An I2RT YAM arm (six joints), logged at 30 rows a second.
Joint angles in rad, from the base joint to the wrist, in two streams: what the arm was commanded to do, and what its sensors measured. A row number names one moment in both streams.
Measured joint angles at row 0:
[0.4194, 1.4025, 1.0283, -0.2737, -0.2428, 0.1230]
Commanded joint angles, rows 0 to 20:
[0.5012, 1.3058, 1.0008, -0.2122, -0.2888, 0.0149]
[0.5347, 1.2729, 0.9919, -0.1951, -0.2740, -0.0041]
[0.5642, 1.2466, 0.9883, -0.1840, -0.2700, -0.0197]
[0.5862, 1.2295, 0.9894, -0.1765, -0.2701, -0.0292]
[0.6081, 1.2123, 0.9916, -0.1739, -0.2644, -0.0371]
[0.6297, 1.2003, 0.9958, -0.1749, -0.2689, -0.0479]
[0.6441, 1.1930, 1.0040, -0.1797, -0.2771, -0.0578]
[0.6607, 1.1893, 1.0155, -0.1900, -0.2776, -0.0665]
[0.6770, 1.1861, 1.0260, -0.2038, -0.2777, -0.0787]
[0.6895, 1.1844, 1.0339, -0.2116, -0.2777, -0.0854]
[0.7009, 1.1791, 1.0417, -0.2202, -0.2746, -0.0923]
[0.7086, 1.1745, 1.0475, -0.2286, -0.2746, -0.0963]
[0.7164, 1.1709, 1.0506, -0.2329, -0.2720, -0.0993]
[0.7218, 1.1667, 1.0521, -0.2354, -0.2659, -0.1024]
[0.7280, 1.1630, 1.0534, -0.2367, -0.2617, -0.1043]
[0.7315, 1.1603, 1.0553, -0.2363, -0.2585, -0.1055]
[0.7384, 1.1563, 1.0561, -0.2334, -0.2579, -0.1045]
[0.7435, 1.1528, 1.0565, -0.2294, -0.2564, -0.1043]
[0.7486, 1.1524, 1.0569, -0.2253, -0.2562, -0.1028]
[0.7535, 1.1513, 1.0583, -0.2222, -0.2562, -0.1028]
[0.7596, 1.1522, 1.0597, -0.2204, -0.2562, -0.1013]
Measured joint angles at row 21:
[0.7429, 1.1687, 1.0248, -0.2279, -0.2596, -0.0692]
